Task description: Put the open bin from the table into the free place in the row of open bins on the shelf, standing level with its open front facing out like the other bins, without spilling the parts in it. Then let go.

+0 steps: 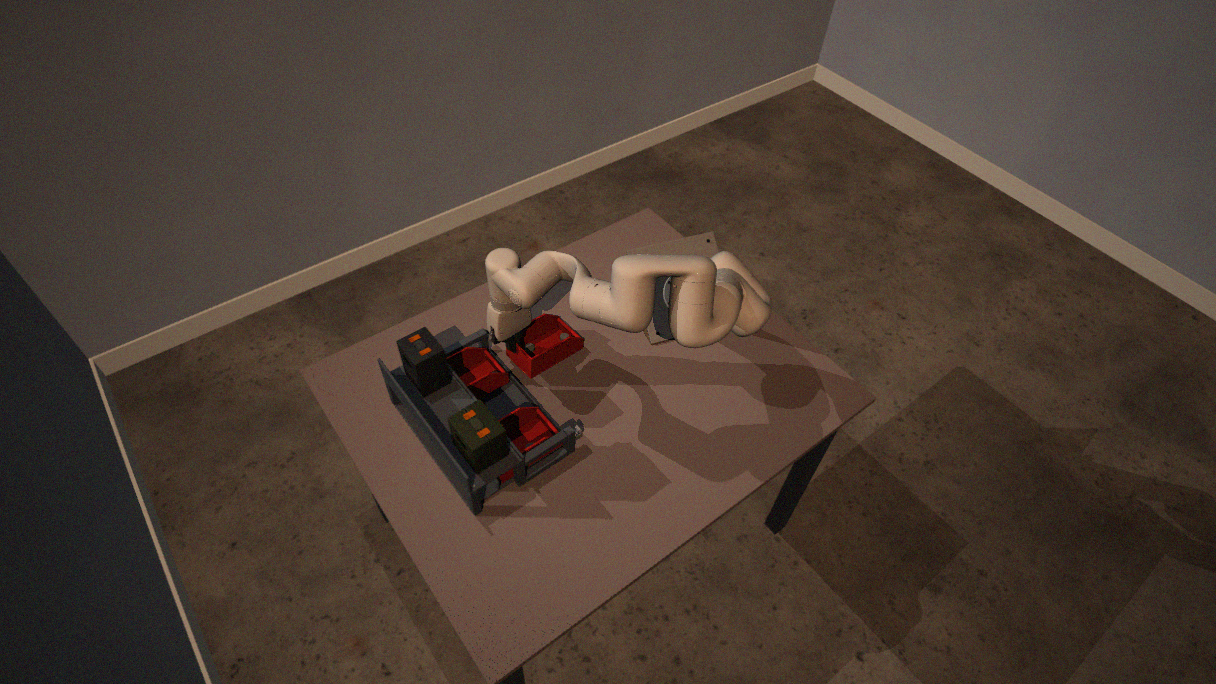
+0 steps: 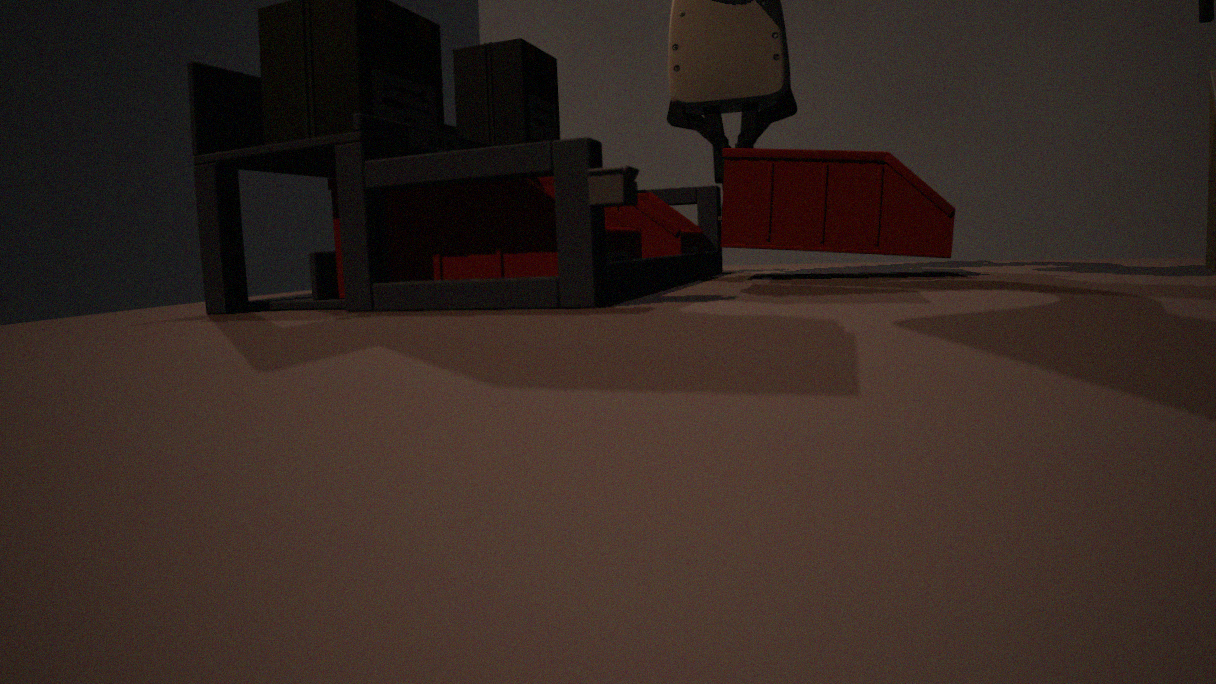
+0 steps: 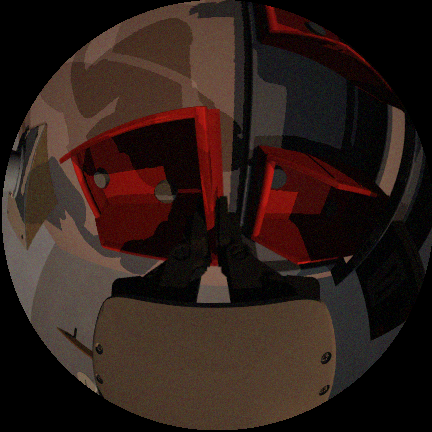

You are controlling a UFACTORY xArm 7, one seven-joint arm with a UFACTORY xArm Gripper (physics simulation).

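Frame: origin at the arm's base, x ahead, y left, z up, level; centimetres.
Where they show: gripper, fingertip midpoint: (image 1: 513, 348) (image 3: 213, 211).
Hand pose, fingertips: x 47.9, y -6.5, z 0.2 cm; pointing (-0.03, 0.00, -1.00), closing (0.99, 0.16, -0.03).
Observation:
After its pixels a point has its place.
The open red bin (image 1: 556, 354) @[z -1.5, x 39.3, y -0.6 cm] (image 2: 837, 204) @[z -1.6, x 38.7, y -0.6 cm] (image 3: 135, 230) @[z -0.1, x 40.4, y -10.1 cm] hangs a little above the table beside the shelf, its low open front facing away from the shelf and tipped slightly down. Round grey parts (image 3: 164, 191) @[z -3.6, x 42.9, y -7.6 cm] lie inside it. My gripper (image 1: 510, 346) @[z 0.2, x 47.9, y -6.4 cm] (image 2: 728, 153) (image 3: 213, 211) @[z 0.2, x 47.9, y -6.4 cm] is shut on the bin's tall rear wall at the top edge. The grey shelf (image 1: 429, 429) @[z 9.0, x 76.2, y 10.7 cm] (image 2: 573, 225) @[z -3.0, x 48.9, y 22.6 cm] (image 3: 242, 100) holds one red bin (image 1: 482, 370) @[z -6.2, x 55.8, y -9.0 cm] (image 3: 284, 207) @[z -6.2, x 57.2, y -9.7 cm] near my gripper and another red bin (image 1: 531, 429) @[z -6.2, x 53.8, y 12.6 cm] (image 3: 280, 22) farther along, with a gap between them.
Two dark boxes with orange marks, one (image 1: 425, 361) @[z 14.4, x 70.7, y -2.0 cm] (image 2: 505, 93) @[z 10.2, x 67.9, y -2.2 cm] (image 3: 392, 280) @[z 9.0, x 66.3, y -5.5 cm] at the far end and one (image 1: 478, 438) @[z 12.5, x 69.2, y 20.1 cm] (image 2: 348, 76) @[z 7.0, x 64.4, y 21.3 cm] at the near end, stand on the shelf behind the bins. The shelf's front rail and end posts rise beside the held bin. The table (image 1: 595, 544) @[z -7.2, x 56.0, y 44.2 cm] carries all this.

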